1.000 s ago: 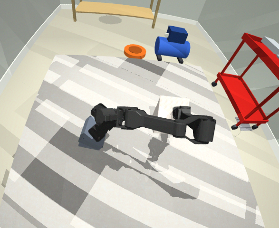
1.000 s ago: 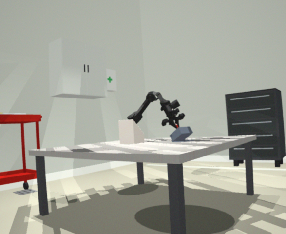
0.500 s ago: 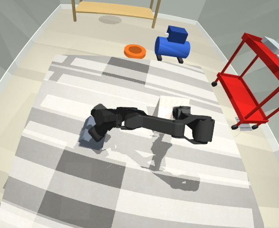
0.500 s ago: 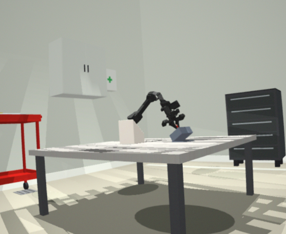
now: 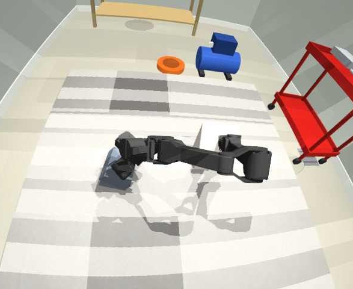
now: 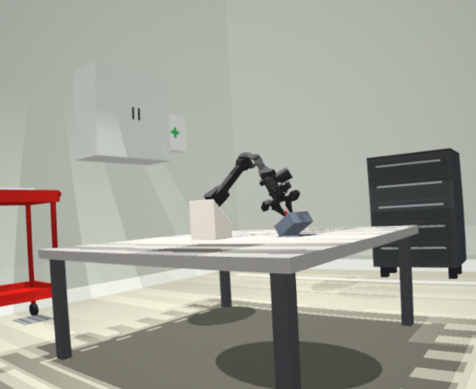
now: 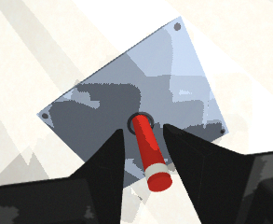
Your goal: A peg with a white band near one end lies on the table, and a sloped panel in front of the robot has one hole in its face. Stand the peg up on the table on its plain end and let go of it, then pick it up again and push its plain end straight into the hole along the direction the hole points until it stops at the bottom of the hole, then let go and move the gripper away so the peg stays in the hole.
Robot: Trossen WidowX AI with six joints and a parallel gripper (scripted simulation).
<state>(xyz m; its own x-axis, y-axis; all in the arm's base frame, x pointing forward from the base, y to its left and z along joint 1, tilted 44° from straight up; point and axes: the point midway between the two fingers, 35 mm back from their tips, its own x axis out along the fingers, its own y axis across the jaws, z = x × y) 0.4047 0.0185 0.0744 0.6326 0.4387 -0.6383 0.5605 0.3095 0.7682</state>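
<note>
The peg lies 2 cm behind my gripper tip, 1 cm to the left of it and 1 cm above it. Round my gripper tip: grey-blue sloped panel: 2 cm ahead, 4 cm below.
</note>
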